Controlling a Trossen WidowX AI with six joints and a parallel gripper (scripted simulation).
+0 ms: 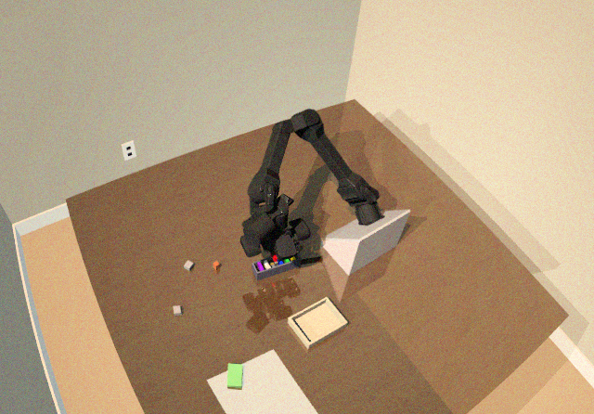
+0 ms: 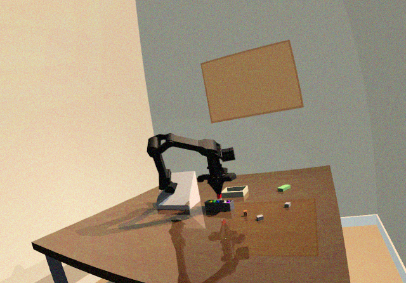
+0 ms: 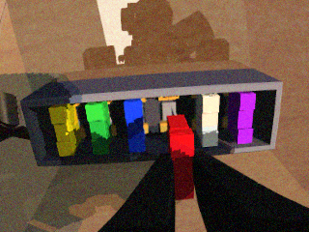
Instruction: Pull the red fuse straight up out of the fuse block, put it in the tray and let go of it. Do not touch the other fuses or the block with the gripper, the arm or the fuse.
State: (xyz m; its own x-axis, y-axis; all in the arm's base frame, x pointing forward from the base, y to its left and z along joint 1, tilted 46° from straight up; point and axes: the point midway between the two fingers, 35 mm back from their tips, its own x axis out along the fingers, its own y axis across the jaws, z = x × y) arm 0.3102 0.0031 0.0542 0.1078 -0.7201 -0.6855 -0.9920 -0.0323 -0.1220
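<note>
My gripper tip is 20 mm past the cream tray, 230 mm to the right of it and 70 mm above it. Also, from my gripper tip: green block: 260 mm ahead, 270 mm to the left, 70 mm below; orange piece: 150 mm ahead, 80 mm to the right, 60 mm below; red fuse: 10 mm below.
</note>
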